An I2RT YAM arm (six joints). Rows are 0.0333 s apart.
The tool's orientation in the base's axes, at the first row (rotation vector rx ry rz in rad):
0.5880, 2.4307, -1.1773
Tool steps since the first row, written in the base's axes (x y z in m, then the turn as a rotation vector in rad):
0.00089, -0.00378, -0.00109, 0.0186, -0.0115, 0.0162
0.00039, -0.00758, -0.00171, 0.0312, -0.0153, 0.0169
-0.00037, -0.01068, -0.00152, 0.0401, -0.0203, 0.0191
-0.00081, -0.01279, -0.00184, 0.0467, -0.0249, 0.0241
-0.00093, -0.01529, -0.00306, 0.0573, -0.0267, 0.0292
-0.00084, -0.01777, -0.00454, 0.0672, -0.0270, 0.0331
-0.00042, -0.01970, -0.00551, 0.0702, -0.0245, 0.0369
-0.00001, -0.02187, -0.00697, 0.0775, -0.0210, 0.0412
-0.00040, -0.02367, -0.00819, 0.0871, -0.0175, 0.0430
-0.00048, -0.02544, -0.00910, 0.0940, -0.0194, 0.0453
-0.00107, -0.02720, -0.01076, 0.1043, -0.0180, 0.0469
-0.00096, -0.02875, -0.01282, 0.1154, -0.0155, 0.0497
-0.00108, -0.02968, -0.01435, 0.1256, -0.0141, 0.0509
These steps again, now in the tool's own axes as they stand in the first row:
-0.00098, -0.00096, 0.00379, -0.0261, -0.0073, 0.0026
-0.00102, -0.00296, 0.00712, -0.0378, -0.0033, 0.0071
-0.00111, -0.00522, 0.00938, -0.0474, -0.0030, 0.0112
-0.00101, -0.00643, 0.01119, -0.0564, -0.0053, 0.0130
-0.00081, -0.00711, 0.01388, -0.0683, -0.0042, 0.0130
-0.00065, -0.00751, 0.01674, -0.0786, -0.0017, 0.0125
-0.00091, -0.00775, 0.01891, -0.0825, -0.0012, 0.0087
-0.00097, -0.00782, 0.02156, -0.0901, 0.0018, 0.0045
-0.00040, -0.00825, 0.02365, -0.0984, 0.0076, 0.0021
-0.00024, -0.00870, 0.02558, -0.1057, 0.0086, 0.0033
0.00072, -0.00892, 0.02787, -0.1149, 0.0137, 0.0028
0.00134, -0.00841, 0.03032, -0.1252, 0.0190, 0.0008
0.00202, -0.00801, 0.03193, -0.1341, 0.0243, 0.0006

